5 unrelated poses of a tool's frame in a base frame.
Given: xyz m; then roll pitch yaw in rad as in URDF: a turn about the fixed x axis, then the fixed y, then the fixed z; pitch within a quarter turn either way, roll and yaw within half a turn.
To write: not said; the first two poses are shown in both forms.
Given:
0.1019 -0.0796 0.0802 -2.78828 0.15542 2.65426
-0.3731 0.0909 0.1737 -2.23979 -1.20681 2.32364
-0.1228 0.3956 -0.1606 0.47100 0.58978 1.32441
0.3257 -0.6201 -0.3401 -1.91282 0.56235 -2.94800
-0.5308 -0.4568 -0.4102 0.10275 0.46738 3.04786
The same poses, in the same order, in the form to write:
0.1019 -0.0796 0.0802 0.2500 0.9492 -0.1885 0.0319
-0.3731 0.0909 0.1737 -0.0678 -0.7783 0.1261 0.6113
-0.1228 0.3956 -0.1606 0.0023 0.3602 0.5186 0.7755
0.3257 -0.6201 -0.3401 0.0833 0.7968 -0.5293 0.2792
-0.5308 -0.4568 -0.4102 -0.2287 0.0607 0.9699 0.0574

